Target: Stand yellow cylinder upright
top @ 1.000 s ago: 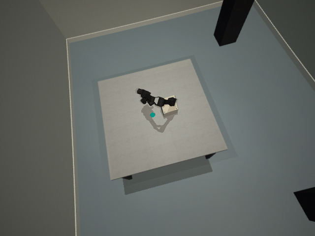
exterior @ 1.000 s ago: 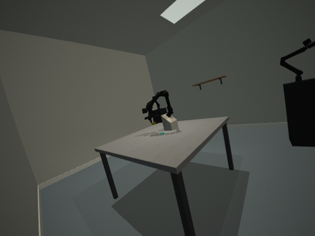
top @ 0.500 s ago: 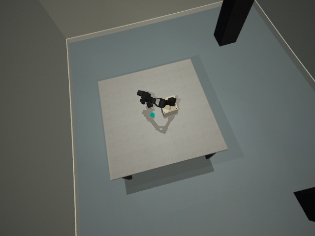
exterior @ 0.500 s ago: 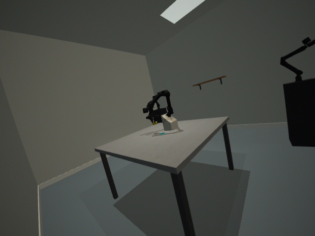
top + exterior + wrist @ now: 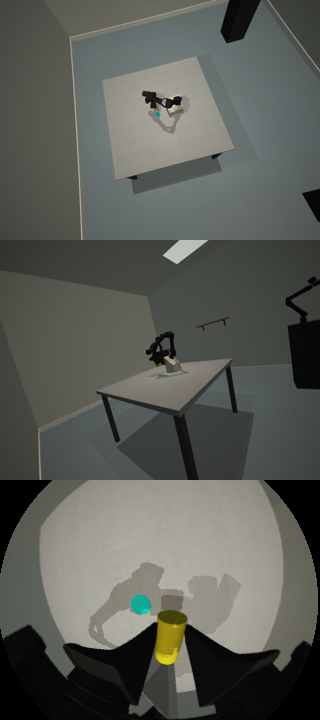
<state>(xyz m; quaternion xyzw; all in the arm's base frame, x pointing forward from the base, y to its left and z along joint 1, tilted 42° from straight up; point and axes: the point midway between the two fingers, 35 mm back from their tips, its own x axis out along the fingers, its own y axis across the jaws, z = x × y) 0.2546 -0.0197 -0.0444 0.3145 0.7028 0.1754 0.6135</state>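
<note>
The yellow tall cylinder lies 2 cm behind my gripper tip. Also, from my gripper tip: cyan circle (14 cm below, 8 cm to the left, 1 cm behind).
</note>
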